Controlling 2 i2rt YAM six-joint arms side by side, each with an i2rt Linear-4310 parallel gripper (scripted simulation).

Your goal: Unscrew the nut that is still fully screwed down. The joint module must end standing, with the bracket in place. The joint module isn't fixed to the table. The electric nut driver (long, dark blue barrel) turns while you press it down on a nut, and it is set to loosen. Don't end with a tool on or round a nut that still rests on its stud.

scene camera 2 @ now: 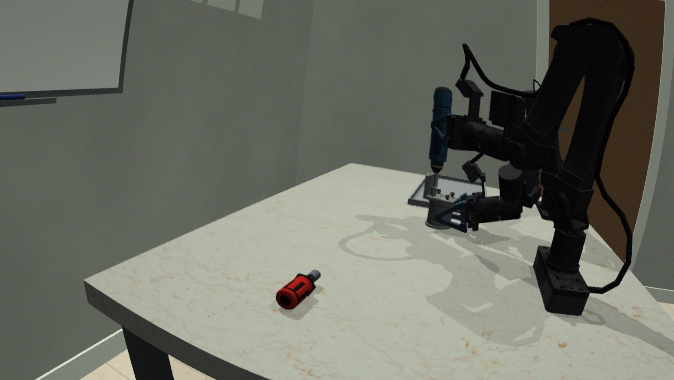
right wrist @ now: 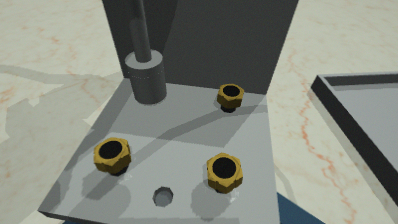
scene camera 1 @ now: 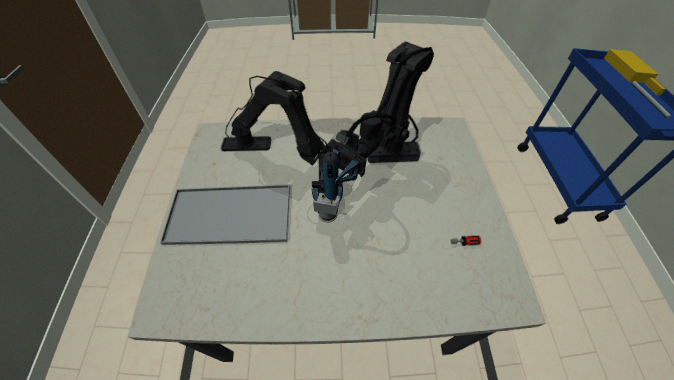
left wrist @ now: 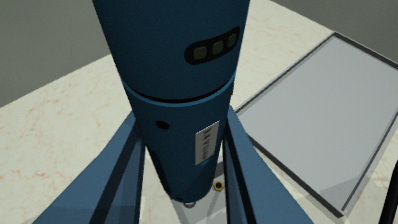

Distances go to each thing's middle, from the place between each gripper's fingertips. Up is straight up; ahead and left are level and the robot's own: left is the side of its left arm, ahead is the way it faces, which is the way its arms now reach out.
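The grey bracket [right wrist: 170, 142] is 50 mm above my right hand [scene camera 2: 436, 214]. The shallow grey tray [scene camera 1: 244, 214] is 20 mm below my right hand, 340 mm to the right of it and 40 mm ahead of it, while the red-handled hand driver [scene camera 2: 288, 297] is 10 mm below my right hand, 70 mm ahead of it and 450 mm to the left of it.
The grey bracket is 15 cm below my left hand [scene camera 2: 438, 125], 2 cm behind it and 2 cm to the right of it. I see that the shallow grey tray is 21 cm below my left hand, 2 cm ahead of it and 36 cm to the right of it. The red-handled hand driver is 20 cm below my left hand, 44 cm to the left of it and 5 cm ahead of it.
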